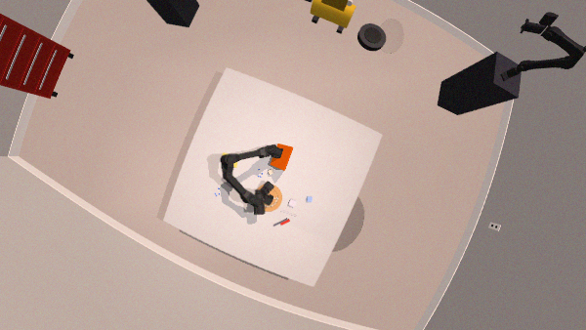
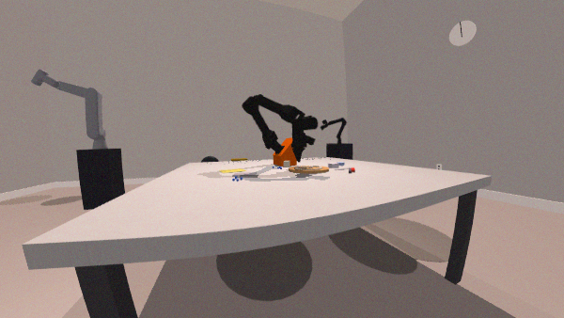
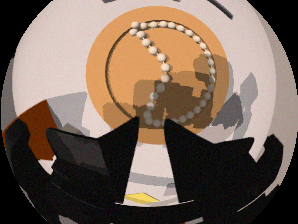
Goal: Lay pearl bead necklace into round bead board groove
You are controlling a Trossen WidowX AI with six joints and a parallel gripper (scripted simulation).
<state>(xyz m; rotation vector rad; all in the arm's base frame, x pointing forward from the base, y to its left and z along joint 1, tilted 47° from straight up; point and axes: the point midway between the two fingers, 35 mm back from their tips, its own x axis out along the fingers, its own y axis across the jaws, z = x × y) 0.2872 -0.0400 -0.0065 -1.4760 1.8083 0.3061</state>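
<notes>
Now: the round tan bead board 4 cm to the left of my gripper tip, 3 cm below it and 3 cm ahead of it. From my gripper tip the other things lie so: tool (19 cm to the left, 17 cm ahead, 4 cm below); then white square (21 cm to the left, 3 cm below, 1 cm ahead); then pale blue cube (32 cm to the left, 5 cm behind, 3 cm below).
</notes>
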